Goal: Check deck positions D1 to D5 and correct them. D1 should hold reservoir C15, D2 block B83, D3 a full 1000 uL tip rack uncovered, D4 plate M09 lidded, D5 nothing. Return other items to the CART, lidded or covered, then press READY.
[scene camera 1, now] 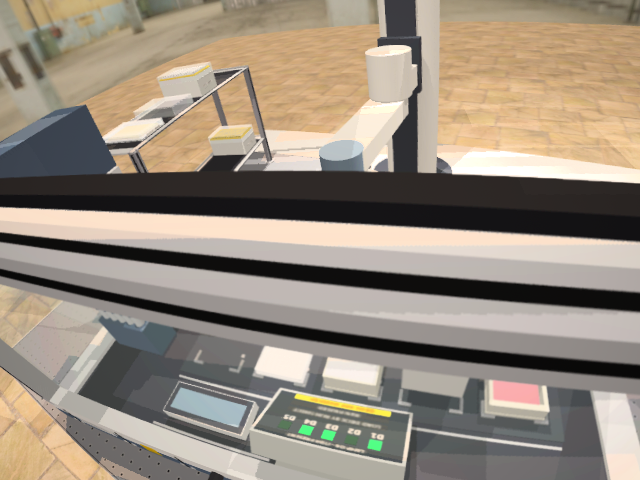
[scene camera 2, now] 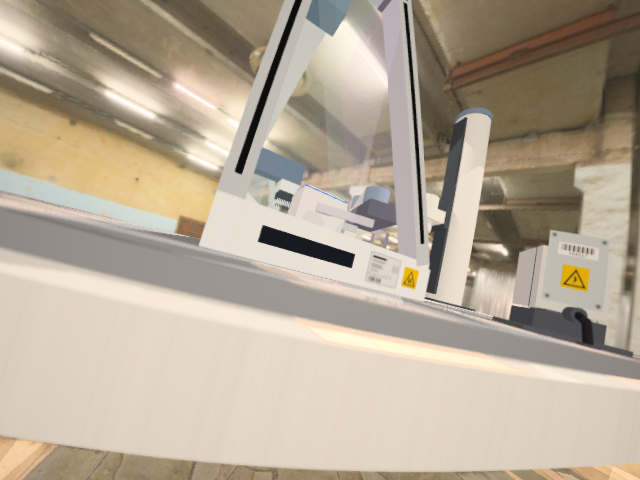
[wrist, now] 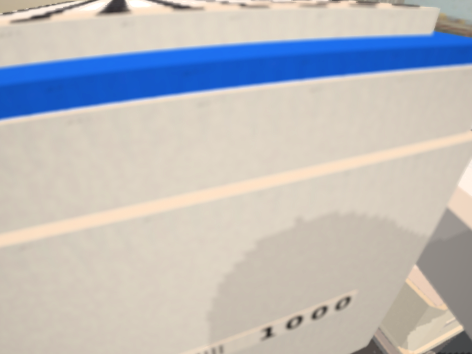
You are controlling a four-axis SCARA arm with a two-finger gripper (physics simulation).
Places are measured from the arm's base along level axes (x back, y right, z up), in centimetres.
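Pixels of known places: gripper, between the fingertips: (scene camera 2: 312,211).
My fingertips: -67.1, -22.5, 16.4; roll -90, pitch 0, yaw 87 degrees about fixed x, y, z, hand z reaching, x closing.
Note:
For each thing: its top centre in the pictures, then the offset to it from my fingertips, as dx, dy, dz. "*": a spot on its surface instead.
- pink-filled reservoir, centre of its top: (scene camera 1: 516,369) +3.5, -12.6, -6.6
- pale item, centre of its top: (scene camera 1: 357,345) -1.4, +11.7, -5.6
- cart, a spot on its surface: (scene camera 1: 257,113) * +63.2, +74.8, +4.2
- grey translucent item, centre of its top: (scene camera 1: 161,102) +28.5, +75.3, +22.4
- pale plate, centre of its top: (scene camera 1: 130,127) +15.7, +72.6, +21.5
My gripper (scene camera 2: 341,213) is shut on the blue-banded 1000 tip rack (scene camera 1: 434,382) (scene camera 2: 310,204) (wrist: 200,150), held raised above D2. Its fingers do not show in the wrist view; whether the rack is full is not visible. In scene camera 1, the pink-filled reservoir (scene camera 1: 515,393) sits at D1, a pale item (scene camera 1: 352,376) at D3 and a white plate (scene camera 1: 283,364) at D4. D5 (scene camera 1: 219,360) shows bare corner brackets. The status panel (scene camera 1: 330,428) has D1, D3 and D4 lit green, D2 and D5 dark. Labels C15, B83, M09 and the READY button cannot be made out.
The cart (scene camera 1: 257,113) holds a yellow-banded rack (scene camera 1: 187,80), a grey translucent item (scene camera 1: 164,106) and a pale plate (scene camera 1: 134,131) above, another yellow-banded rack (scene camera 1: 232,140) below. A large beam (scene camera 1: 320,258) hides the deck's back. A blank display (scene camera 1: 209,408) stands beside the panel.

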